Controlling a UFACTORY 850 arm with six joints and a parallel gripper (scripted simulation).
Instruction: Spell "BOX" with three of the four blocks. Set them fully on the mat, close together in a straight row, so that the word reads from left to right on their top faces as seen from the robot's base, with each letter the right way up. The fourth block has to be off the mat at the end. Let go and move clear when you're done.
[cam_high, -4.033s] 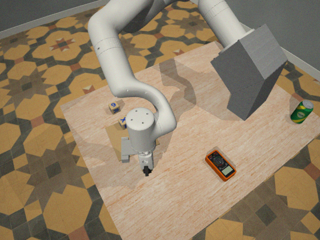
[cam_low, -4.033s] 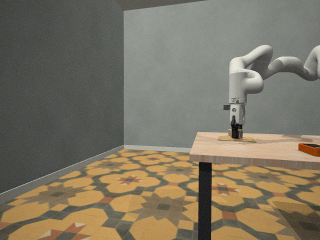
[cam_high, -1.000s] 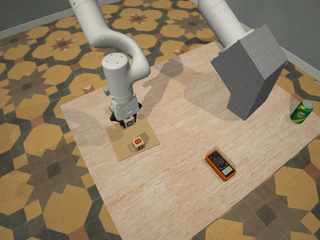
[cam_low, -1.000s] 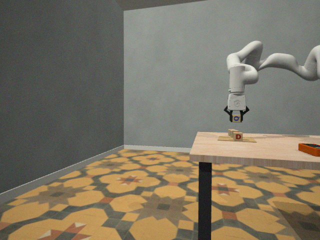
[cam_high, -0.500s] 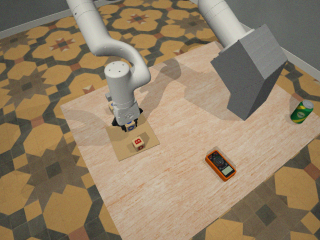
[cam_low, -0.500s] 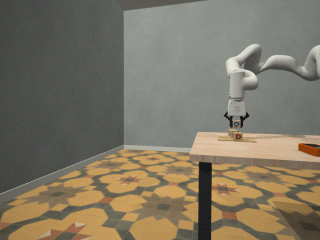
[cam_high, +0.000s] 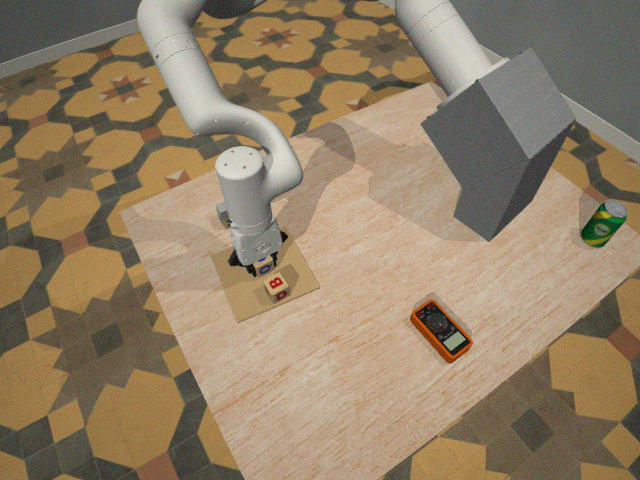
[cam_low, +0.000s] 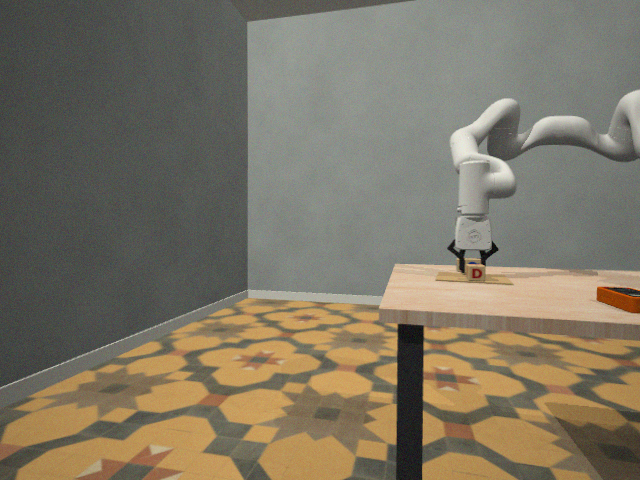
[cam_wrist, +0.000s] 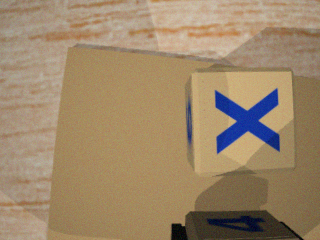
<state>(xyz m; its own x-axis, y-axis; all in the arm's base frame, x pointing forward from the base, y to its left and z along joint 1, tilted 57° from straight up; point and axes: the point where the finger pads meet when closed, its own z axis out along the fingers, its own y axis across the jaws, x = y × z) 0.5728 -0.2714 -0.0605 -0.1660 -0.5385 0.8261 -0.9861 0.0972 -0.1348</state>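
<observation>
The tan mat lies 3 cm below my hand. From my hand the other things lie so: X block (7 cm to the right, 1 cm below, 1 cm behind); B block (7 cm to the left, 1 cm below, 1 cm ahead); O block (right at my hand).
</observation>
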